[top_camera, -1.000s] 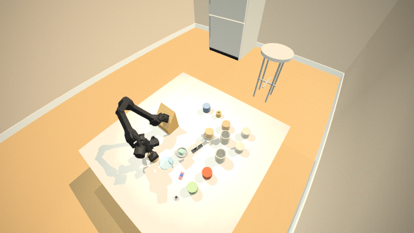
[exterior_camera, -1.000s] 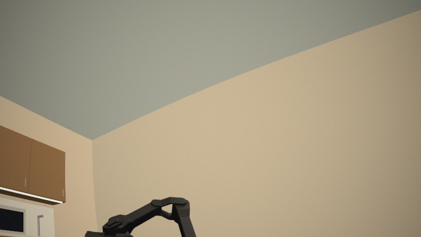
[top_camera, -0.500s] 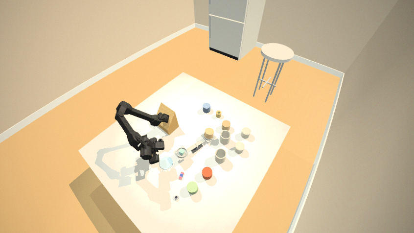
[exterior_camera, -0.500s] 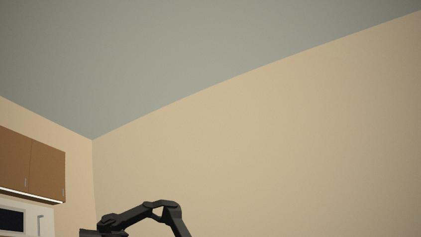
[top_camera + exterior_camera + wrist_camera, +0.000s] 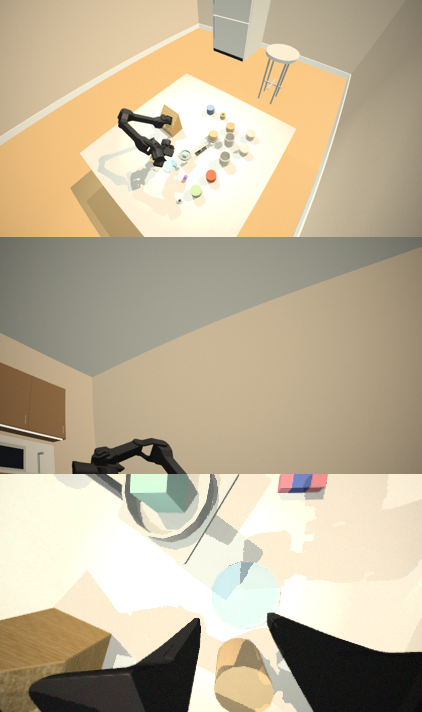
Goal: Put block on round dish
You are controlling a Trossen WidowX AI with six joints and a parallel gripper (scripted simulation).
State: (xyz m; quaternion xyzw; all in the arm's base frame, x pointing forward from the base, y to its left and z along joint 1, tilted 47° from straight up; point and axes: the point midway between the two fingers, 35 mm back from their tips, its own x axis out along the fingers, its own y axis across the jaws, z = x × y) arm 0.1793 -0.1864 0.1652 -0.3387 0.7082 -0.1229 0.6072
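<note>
The pale green block lies 9 cm ahead of my gripper tip, 8 cm to the left of it and 2 cm below it. From my gripper tip the other things lie so: green cylinder: 30 cm ahead, 8 cm to the right, 7 cm below; then pale blue round dish: 2 cm to the right, 10 cm below.
</note>
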